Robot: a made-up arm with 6 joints. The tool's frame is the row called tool.
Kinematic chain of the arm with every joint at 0, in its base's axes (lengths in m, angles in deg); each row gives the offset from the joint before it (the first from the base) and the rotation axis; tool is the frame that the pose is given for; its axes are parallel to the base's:
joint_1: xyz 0 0 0.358 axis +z
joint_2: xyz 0 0 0 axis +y
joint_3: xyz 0 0 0.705 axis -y
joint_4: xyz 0 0 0 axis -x
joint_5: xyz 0.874 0 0 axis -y
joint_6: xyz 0 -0.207 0 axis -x
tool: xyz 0 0 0
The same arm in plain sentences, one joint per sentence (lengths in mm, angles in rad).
The arm has six revolute joints in a row. What follows holds with every joint at zero, and every direction is one of the base frame's. Joint 1 lies 358.0 mm along +z from the base frame's origin and rotates about +z. Joint 2 lies at the same point as joint 1 and rotates about +y. Joint 3 lies 705.0 mm along +z from joint 2 and rotates about -y. Joint 4 lies at the same point as joint 3 and rotates about -x. Joint 5 lies 874.0 mm along +x from joint 4 and rotates about -y. Joint 6 lies 207.0 mm along -y from joint 5 and rotates about -x. The tool frame, which is the frame that the pose is given for, lies at the same point as joint 6; its axes are parallel to the base frame's.
